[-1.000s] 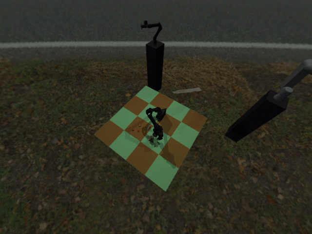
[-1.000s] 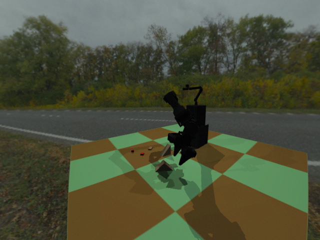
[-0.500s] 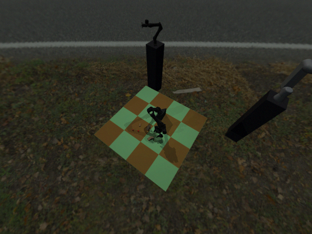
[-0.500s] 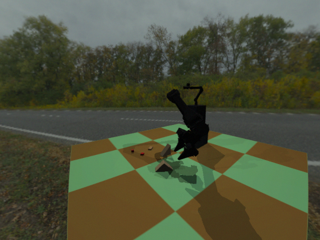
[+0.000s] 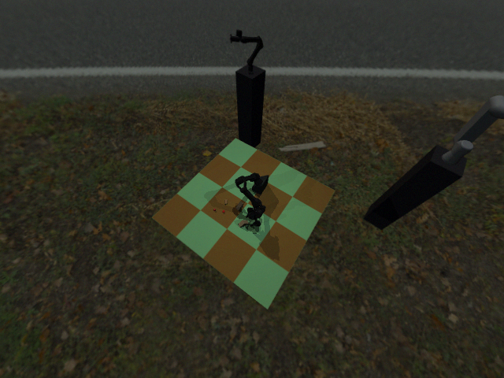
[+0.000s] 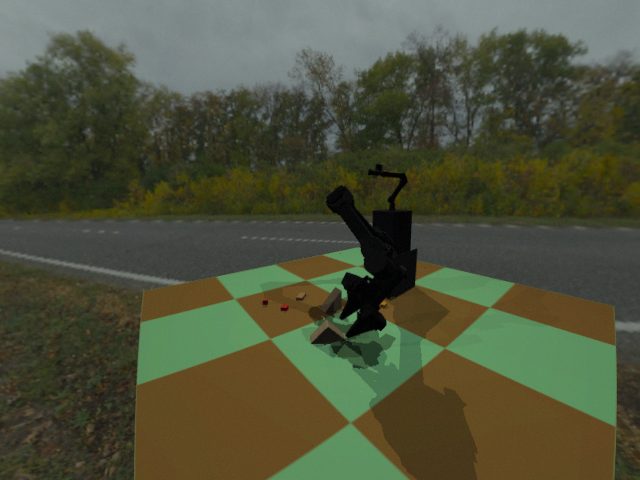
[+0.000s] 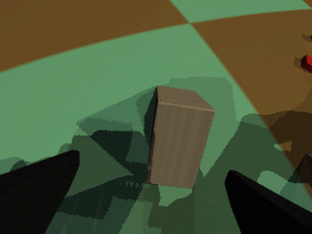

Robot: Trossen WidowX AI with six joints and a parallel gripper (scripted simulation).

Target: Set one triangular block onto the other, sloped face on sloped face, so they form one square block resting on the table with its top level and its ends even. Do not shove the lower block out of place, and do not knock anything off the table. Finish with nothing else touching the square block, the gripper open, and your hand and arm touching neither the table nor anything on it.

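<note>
Now: gripper tip 3 cm to the left of the wooden block, 3 cm short of it and 2 cm above it. The rest, counted from my gripper tip: small orange piece 23 cm behind, 8 cm to the right, 4 cm below; then small brown piece 31 cm to the right, 4 cm below, 4 cm behind.
</note>
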